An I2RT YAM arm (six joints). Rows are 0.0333 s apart.
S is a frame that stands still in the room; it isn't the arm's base.
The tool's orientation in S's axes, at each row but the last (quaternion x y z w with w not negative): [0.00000, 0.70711, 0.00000, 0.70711]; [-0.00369, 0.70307, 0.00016, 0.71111]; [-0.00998, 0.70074, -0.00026, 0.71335]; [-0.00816, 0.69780, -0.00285, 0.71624]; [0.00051, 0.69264, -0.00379, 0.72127]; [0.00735, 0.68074, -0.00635, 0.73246]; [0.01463, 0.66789, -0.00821, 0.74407]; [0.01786, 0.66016, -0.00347, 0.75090]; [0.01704, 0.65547, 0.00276, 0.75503]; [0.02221, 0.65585, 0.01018, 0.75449]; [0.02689, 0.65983, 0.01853, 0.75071]
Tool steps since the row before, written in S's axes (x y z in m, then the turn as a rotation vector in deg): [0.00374, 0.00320, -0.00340, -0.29, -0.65, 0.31]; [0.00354, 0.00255, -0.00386, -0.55, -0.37, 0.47]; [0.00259, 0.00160, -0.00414, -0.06, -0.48, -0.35]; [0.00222, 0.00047, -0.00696, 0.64, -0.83, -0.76]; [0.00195, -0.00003, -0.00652, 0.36, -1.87, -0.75]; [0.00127, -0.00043, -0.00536, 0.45, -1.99, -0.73]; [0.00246, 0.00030, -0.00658, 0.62, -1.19, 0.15]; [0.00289, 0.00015, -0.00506, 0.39, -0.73, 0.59]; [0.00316, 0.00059, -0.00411, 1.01, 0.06, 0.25]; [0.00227, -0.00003, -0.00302, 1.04, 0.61, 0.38]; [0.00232, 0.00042, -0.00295, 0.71, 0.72, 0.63]
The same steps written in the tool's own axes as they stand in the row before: [0.00340, 0.00320, 0.00374, -0.31, -0.65, -0.29]; [0.00389, 0.00255, 0.00351, -0.47, -0.37, -0.55]; [0.00416, 0.00162, 0.00254, 0.36, -0.47, -0.07]; [0.00701, 0.00056, 0.00204, 0.79, -0.82, 0.61]; [0.00659, 0.00001, 0.00168, 0.77, -1.86, 0.34]; [0.00544, -0.00042, 0.00088, 0.76, -1.98, 0.43]; [0.00681, 0.00031, 0.00173, -0.09, -1.17, 0.67]; [0.00539, 0.00012, 0.00221, -0.55, -0.71, 0.48]; [0.00453, 0.00053, 0.00254, -0.10, 0.09, 1.03]; [0.00330, -0.00014, 0.00183, -0.20, 0.64, 1.07]; [0.00324, 0.00025, 0.00192, -0.49, 0.76, 0.77]
